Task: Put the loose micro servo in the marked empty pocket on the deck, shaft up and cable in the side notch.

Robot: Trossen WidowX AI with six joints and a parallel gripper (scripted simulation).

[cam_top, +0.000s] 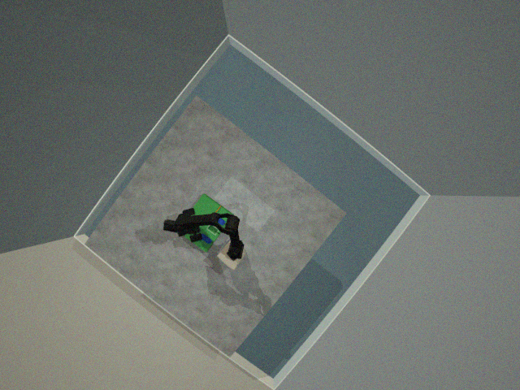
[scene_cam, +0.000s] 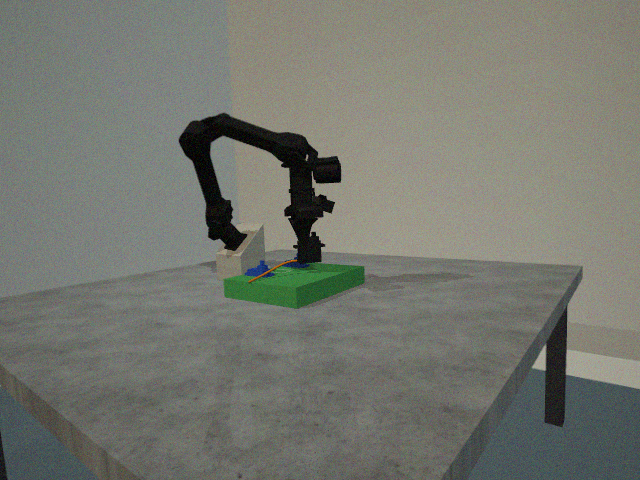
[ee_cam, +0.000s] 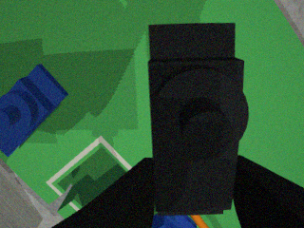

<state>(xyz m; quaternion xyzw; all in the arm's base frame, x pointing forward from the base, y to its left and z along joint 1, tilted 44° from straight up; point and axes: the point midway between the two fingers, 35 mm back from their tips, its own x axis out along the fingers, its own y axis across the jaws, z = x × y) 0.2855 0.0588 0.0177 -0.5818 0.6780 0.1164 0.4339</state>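
Right now my gripper tip is 100 mm above the green deck and 10 mm short of it.
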